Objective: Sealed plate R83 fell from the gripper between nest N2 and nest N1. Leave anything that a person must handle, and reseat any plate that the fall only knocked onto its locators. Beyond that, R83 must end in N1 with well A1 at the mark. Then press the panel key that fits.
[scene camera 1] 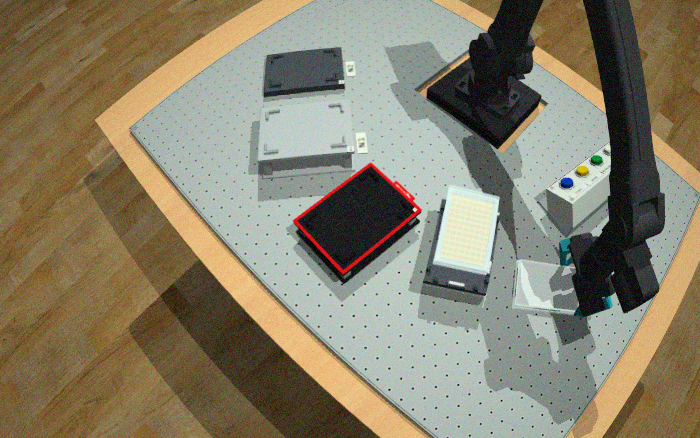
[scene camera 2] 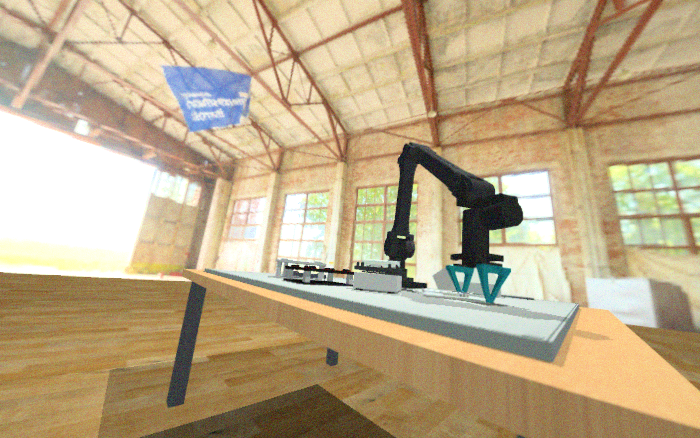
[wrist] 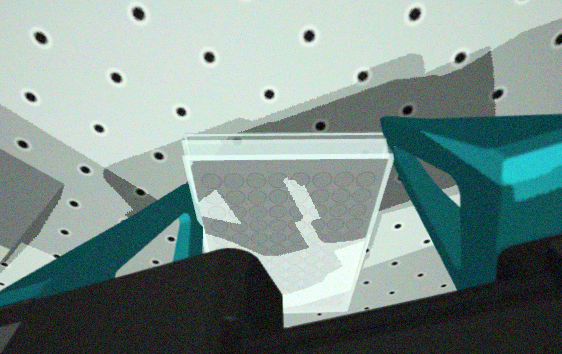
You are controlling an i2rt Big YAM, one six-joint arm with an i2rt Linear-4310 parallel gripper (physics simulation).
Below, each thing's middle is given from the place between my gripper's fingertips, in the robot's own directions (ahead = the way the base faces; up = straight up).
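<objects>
The clear well plate (scene camera 1: 542, 287) is 30 mm ahead of my hand, 40 mm to the right of it and 10 mm above it. Then there is the black plate with red rim (scene camera 1: 360, 216), and counting from my hand again, I find it 140 mm ahead, 360 mm to the right and 40 mm above.
</objects>
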